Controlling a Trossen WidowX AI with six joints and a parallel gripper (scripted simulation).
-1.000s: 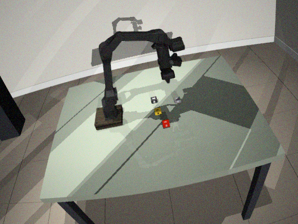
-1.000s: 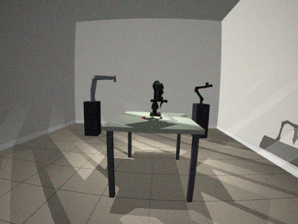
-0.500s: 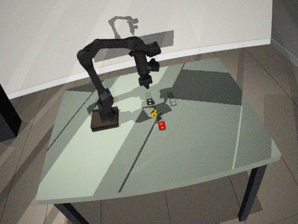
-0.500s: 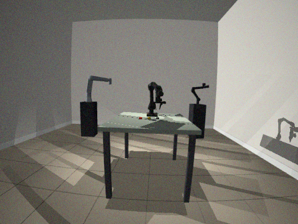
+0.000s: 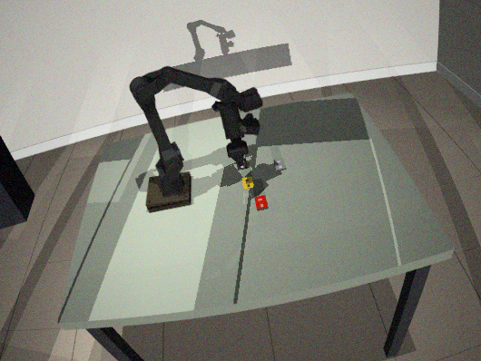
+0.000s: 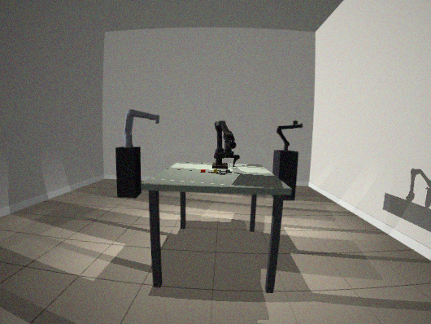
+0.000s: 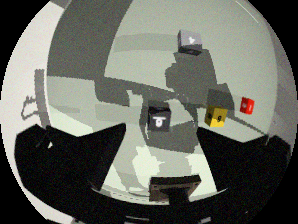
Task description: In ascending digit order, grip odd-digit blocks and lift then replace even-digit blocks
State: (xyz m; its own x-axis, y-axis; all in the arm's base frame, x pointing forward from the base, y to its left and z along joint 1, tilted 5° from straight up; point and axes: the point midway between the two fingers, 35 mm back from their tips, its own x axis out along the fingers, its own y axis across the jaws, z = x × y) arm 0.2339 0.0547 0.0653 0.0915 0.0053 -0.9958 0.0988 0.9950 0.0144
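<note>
The black block lies 3 cm below my gripper tip. From my gripper tip the other things lie so: yellow block 10 cm to the right, 3 cm below; then red block 20 cm to the right, 3 cm below, 2 cm ahead.
</note>
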